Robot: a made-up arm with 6 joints.
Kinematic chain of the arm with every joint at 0, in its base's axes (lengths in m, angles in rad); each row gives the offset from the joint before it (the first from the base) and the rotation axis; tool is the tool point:
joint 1: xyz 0 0 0.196 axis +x
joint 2: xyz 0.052 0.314 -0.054 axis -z
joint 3: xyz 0.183 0 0.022 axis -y
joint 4: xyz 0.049 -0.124 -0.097 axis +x
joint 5: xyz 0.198 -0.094 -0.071 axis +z
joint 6: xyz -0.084 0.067 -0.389 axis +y
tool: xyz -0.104 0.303 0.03
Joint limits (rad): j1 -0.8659..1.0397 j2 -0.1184..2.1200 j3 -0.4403..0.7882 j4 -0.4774..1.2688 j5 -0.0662..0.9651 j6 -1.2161..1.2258
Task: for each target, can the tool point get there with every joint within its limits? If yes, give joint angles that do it. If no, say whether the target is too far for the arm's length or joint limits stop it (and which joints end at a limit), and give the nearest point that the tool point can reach.
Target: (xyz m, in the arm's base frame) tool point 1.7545 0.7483 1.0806
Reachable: no: too far | nearest point 0.7290 0.6333 0.5266 | short by 1.171 m
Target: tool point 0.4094 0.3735 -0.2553
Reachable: yes | joints -0.1307 0.7583 0.0756 0.6136 0.2549 -0.4725
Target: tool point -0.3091 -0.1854 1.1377
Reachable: no: joint limits stop it (at a limit: joint 1, joint 2, joint 3, joint 4, joint 5) | nearest point 0.2441 0.2355 0.8111 | short by 0.768 m
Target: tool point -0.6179 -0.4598 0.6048
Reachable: no: joint limits stop it (at a limit: joint 1, joint 2, joint 3, joint 4, joint 5, joint 6) | nearest point -0.3402 -0.3833 0.2086 | short by 0.490 m
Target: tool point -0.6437 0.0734 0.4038
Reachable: no: joint limits stop it (at a limit: joint 1, joint 3, joint 4, joint 5) | nearest point -0.3328 0.4576 0.2287 | short by 0.524 m
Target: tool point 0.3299 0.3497 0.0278
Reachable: yes | joints 0.6001 1.7289 -0.1588 0.6760 0.3538 -0.0307
